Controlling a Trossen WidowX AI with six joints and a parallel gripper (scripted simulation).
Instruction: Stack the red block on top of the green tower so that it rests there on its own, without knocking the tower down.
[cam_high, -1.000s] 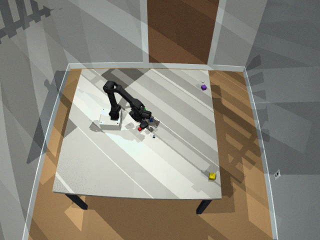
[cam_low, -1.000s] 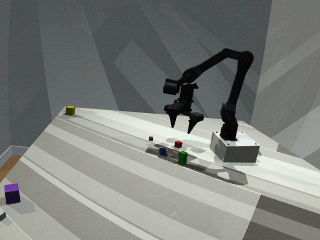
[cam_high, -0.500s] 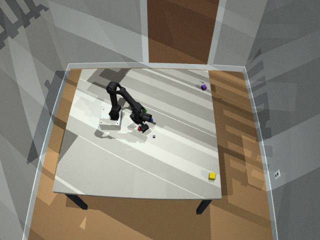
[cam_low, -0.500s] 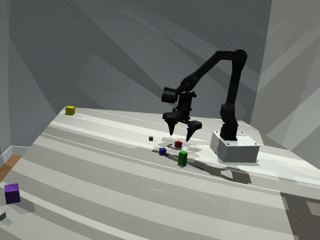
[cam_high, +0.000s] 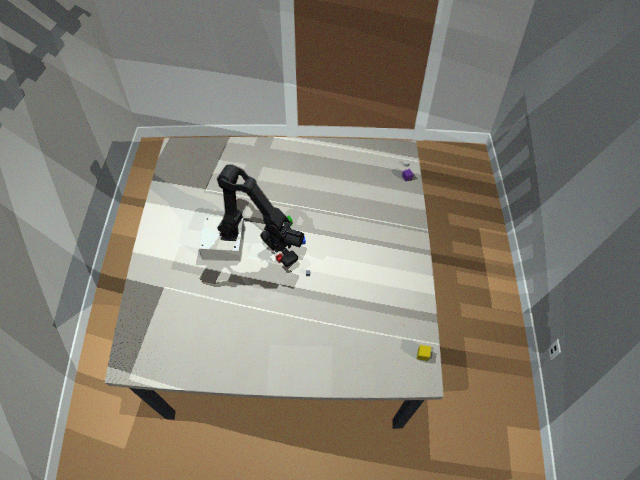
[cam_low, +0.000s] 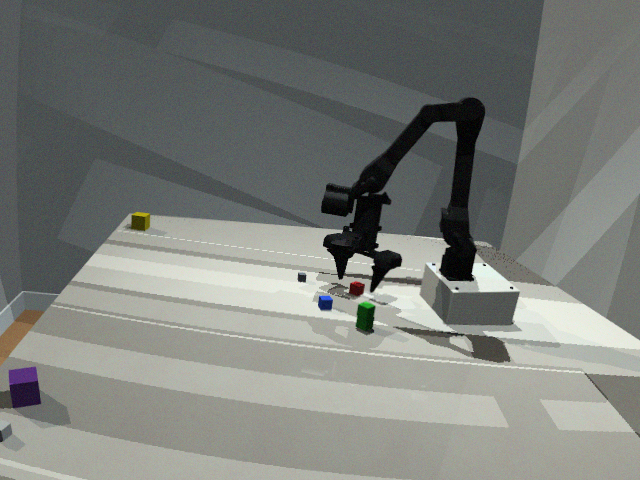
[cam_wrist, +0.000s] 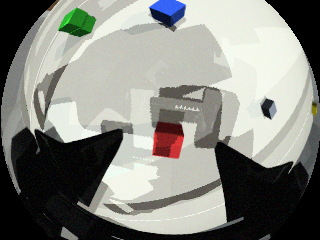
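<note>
Right now the red block is 1 cm below my gripper tip. From my gripper tip the other things lie so: small dark cube: 12 cm ahead, 6 cm to the right, 1 cm below; yellow block: 57 cm ahead, 40 cm to the right; blue block: 9 cm to the left, 9 cm ahead, 1 cm below.
</note>
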